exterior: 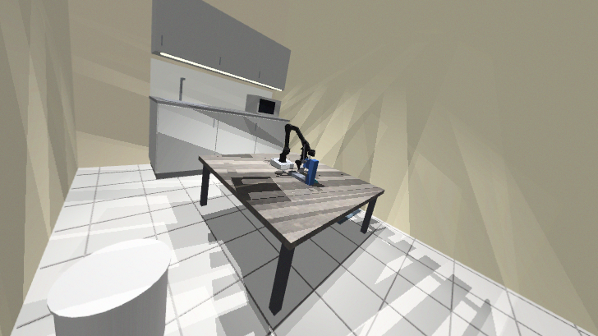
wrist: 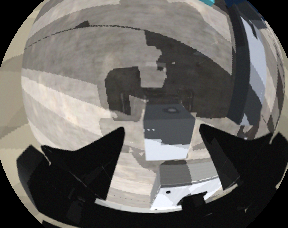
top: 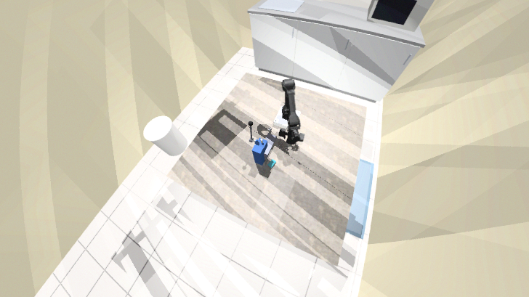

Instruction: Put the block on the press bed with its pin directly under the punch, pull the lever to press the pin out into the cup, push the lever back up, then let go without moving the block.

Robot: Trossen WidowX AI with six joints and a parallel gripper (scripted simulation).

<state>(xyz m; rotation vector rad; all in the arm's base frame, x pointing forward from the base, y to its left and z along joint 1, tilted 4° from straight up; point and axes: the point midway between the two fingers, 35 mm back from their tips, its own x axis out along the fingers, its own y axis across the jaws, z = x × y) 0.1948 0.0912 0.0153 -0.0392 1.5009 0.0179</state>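
Now: gripper tip 1 cm short of the round pin and 1 cm to the left of it. Round my gripper tip: small cup: 22 cm ahead, 8 cm to the right, 2 cm below; then grey lever: 16 cm ahead, 23 cm to the right, 24 cm above.
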